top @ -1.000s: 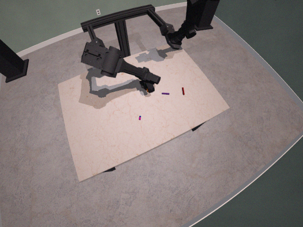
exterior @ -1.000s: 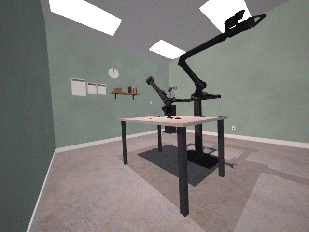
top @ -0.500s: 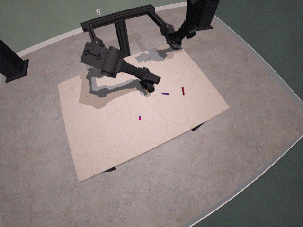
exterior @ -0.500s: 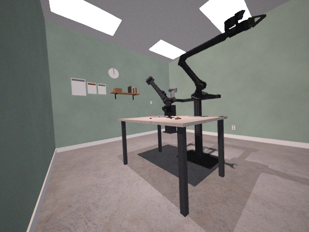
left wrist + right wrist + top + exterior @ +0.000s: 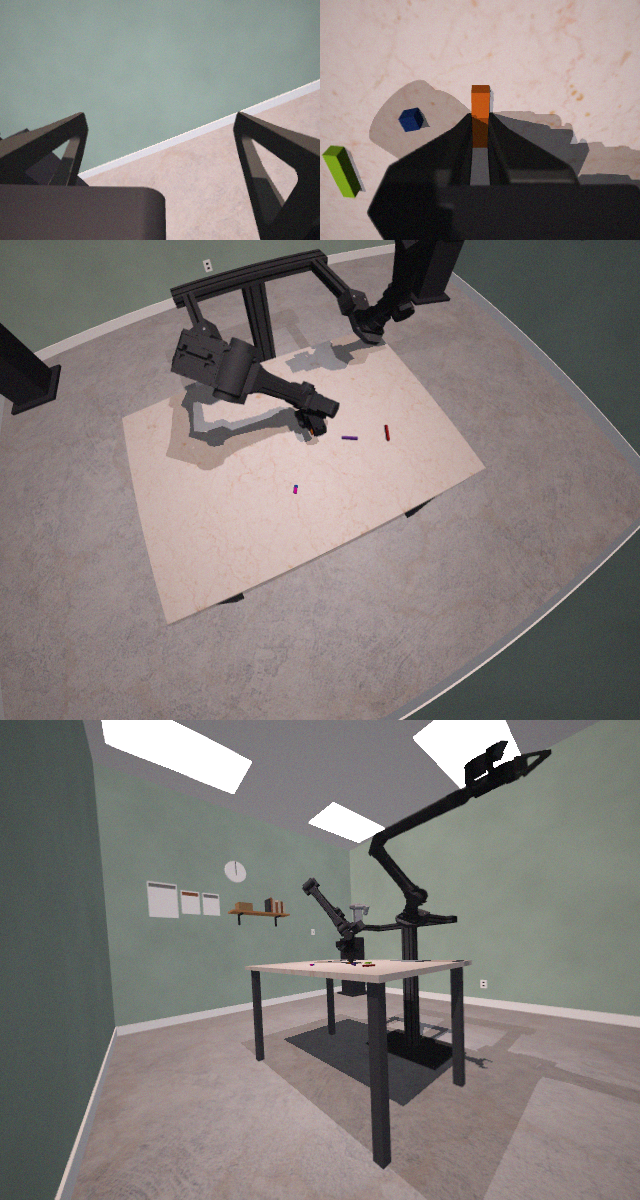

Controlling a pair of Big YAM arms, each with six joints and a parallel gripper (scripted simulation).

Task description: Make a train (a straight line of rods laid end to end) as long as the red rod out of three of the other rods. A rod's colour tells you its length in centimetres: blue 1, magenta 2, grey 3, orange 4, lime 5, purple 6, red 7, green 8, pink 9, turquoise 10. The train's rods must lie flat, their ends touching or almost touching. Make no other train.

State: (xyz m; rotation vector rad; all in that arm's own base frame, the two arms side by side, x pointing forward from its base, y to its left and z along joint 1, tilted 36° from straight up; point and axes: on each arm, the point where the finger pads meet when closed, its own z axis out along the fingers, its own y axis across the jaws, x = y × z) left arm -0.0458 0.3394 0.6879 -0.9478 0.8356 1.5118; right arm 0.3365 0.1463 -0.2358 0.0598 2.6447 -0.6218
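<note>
Right now my right hand is 23 cm short of the magenta rod and 13 cm to the left of it. Round my right hand: purple rod (13 cm to the left, 9 cm ahead); then orange rod (1 cm ahead); then lime rod (11 cm to the left, 5 cm behind).
</note>
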